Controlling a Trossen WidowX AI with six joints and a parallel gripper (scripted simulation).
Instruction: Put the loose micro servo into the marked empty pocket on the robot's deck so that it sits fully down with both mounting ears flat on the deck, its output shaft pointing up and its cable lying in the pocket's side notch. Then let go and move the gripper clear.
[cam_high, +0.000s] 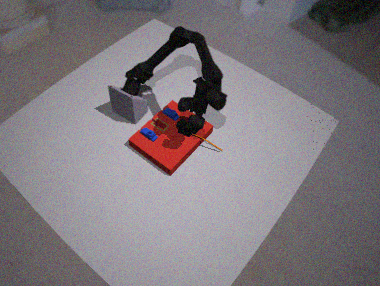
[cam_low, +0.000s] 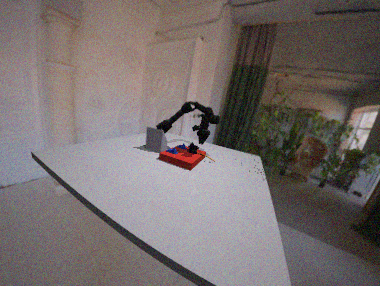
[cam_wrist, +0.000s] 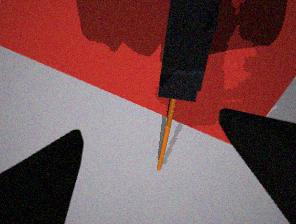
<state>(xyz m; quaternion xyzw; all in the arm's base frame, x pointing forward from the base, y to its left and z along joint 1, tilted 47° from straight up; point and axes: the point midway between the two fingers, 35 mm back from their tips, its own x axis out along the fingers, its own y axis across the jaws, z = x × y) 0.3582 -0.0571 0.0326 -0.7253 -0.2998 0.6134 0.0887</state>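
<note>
Right now my gripper tip is 10 cm above the red deck, 6 cm past it and 3 cm to the left of it.
</note>
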